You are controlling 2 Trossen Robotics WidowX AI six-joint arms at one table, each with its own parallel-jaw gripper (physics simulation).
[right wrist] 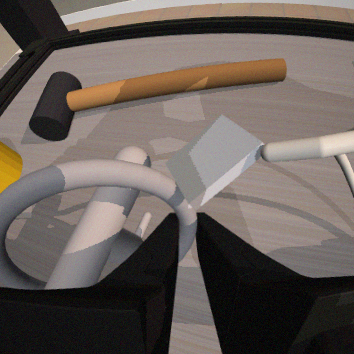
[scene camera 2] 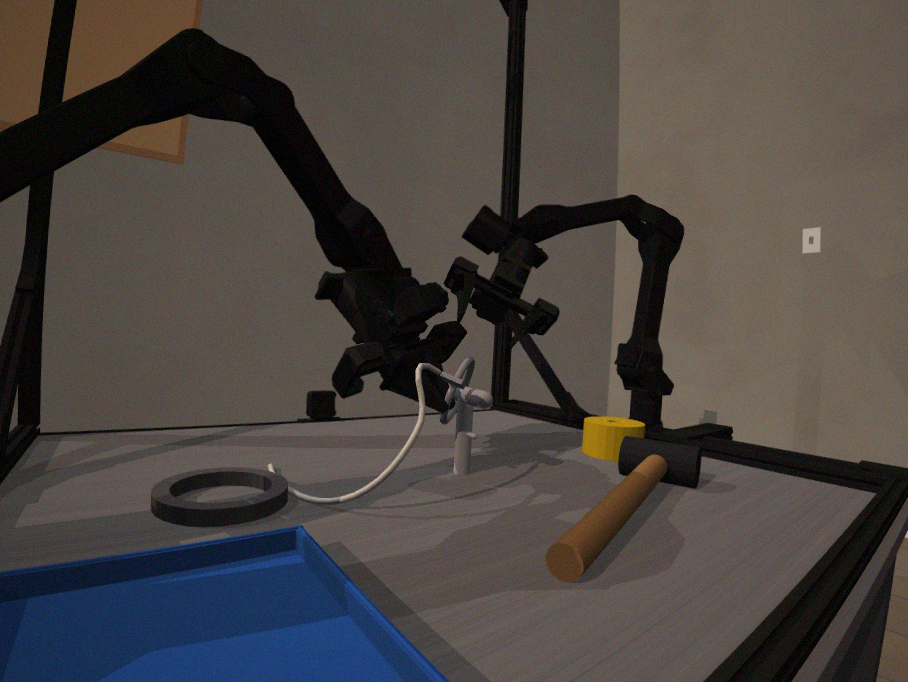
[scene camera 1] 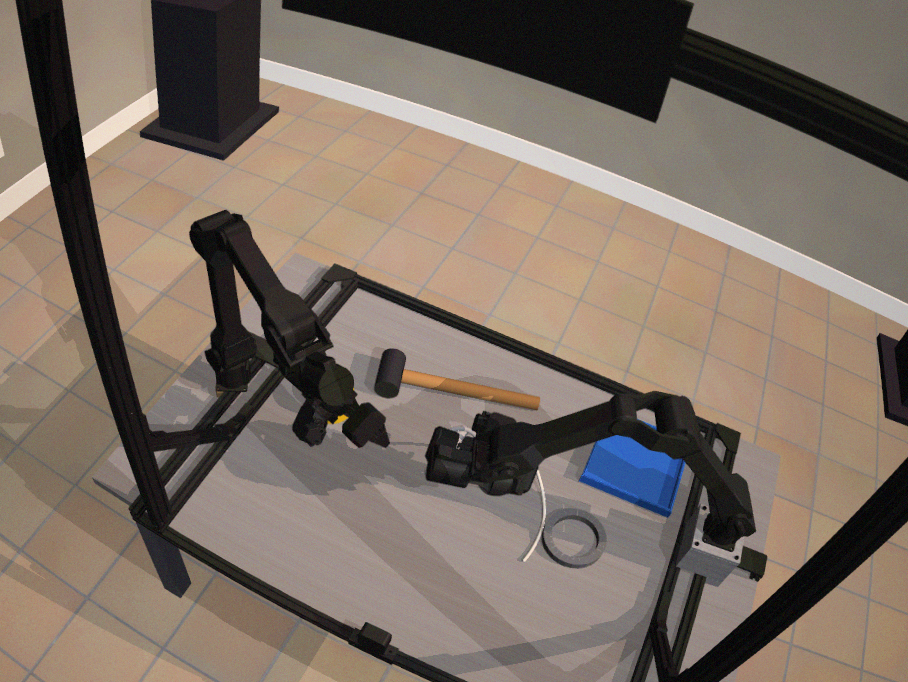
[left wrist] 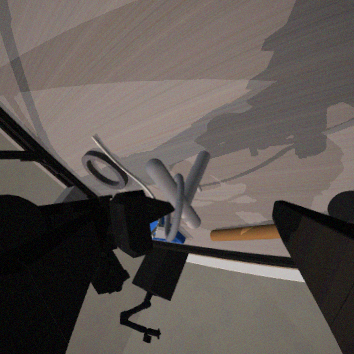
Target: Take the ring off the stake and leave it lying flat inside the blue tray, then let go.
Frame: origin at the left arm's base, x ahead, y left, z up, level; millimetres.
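Seen in the pictures: left gripper, fingertip midpoint: (scene camera 2: 484,335) (scene camera 1: 375,433) (left wrist: 191,212); right gripper, fingertip midpoint: (right wrist: 186,220) (scene camera 2: 449,409) (left wrist: 171,206); left arm's base, link origin: (scene camera 2: 644,423) (scene camera 1: 232,379); right arm's base, link origin: (scene camera 1: 720,532).
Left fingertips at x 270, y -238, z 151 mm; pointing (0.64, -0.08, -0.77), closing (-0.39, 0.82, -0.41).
Observation:
Pixels of each thing's top centre, then the offset from my left fingertips to it. "pt": a spot on its surface instead.
- light grey ring, surface spot: (right wrist: 120,172) (scene camera 2: 460,365) pt dx +172, dy +33, dz -38 mm
- stake, top centre: (right wrist: 64,265) (left wrist: 173,204) (scene camera 2: 460,385) dx +131, dy +18, dz -65 mm
- pale square tag, surface spot: (right wrist: 217,160) pt dx +201, dy +32, dz -48 mm
- white cord, surface spot: (scene camera 2: 389,473) pt dx +306, dy +25, dz -131 mm
- blue tray, top centre: (scene camera 2: 169,631) (scene camera 1: 639,457) dx +532, dy +42, dz -148 mm
- dark grey ring, top centre: (scene camera 2: 222,485) (scene camera 1: 575,536) (left wrist: 102,173) dx +364, dy -122, dz -156 mm
- mallet with an orange handle, top centre: (scene camera 2: 632,464) (right wrist: 144,65) (scene camera 1: 461,377) (left wrist: 270,245) dx +186, dy +226, dz -121 mm
- yellow cylinder, top centre: (scene camera 2: 614,421) dx -71, dy +192, dz -121 mm
A light grey ring (scene camera 2: 469,361) (left wrist: 178,207) (right wrist: 120,172) stands upright around the stake (scene camera 2: 462,440) (right wrist: 92,240) near its bar-like top. A pale square tag (right wrist: 217,160) joins the ring to a white cord (scene camera 1: 543,506) (scene camera 2: 389,473). My right gripper (right wrist: 186,220) is shut on the ring's side; in scene camera 1 its fingertips are hidden. My left gripper (scene camera 1: 350,440) (scene camera 2: 486,330) is open and empty, above the table and away from the ring. The blue tray (scene camera 1: 623,493) (scene camera 2: 299,541) lies at the right in scene camera 1 and has nothing in it.
A dark grey ring (scene camera 1: 550,550) (scene camera 2: 212,513) lies flat near the tray. A mallet with an orange handle (scene camera 1: 469,389) (scene camera 2: 612,517) (right wrist: 175,85) lies behind the stake in scene camera 1. A yellow cylinder (scene camera 2: 611,440) stands beside the mallet's head in scene camera 2. A black frame edges the table.

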